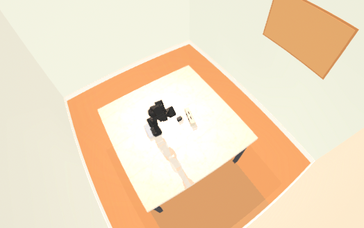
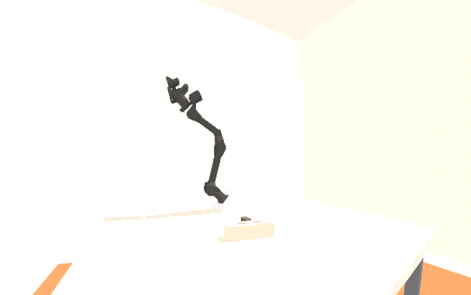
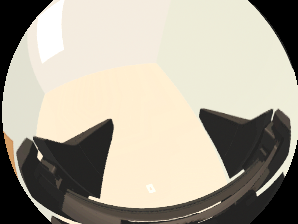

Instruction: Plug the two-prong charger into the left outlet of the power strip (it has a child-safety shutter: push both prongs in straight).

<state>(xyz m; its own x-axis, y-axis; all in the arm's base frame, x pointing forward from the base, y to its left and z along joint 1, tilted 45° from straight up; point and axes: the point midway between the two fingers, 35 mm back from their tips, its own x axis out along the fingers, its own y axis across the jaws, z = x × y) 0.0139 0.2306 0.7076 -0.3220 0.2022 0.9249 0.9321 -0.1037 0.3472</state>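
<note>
Now: the two-prong charger 380 mm ahead of my gripper tip, 300 mm to the left of it and 740 mm below it.
</note>
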